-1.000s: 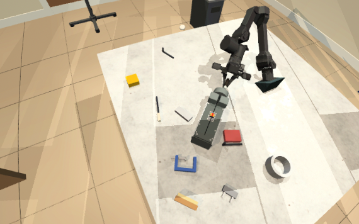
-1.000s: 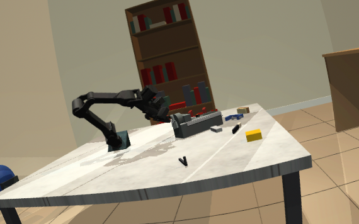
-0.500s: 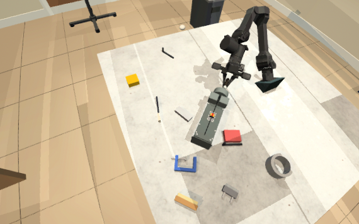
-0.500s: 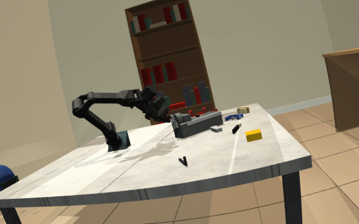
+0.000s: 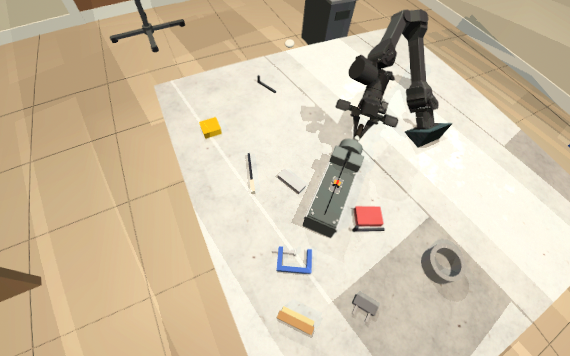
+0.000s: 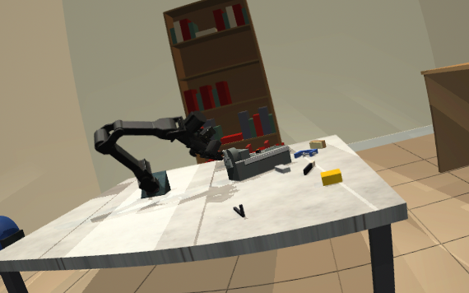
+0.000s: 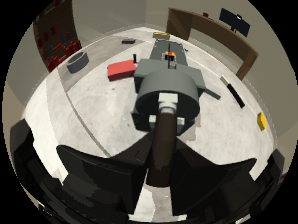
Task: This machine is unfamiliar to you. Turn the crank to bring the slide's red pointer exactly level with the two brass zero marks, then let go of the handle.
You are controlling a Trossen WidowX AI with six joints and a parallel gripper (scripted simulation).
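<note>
Right now my gripper tip is 10 mm past the crank handle, 10 mm to the left of it and 30 mm below it. From my gripper tip the other things lie so: grey block (220 mm ahead, 10 mm to the right, 90 mm below); then red pointer (140 mm ahead, 90 mm to the left, 10 mm below); then red block (90 mm ahead, 200 mm to the left, 80 mm below).
</note>
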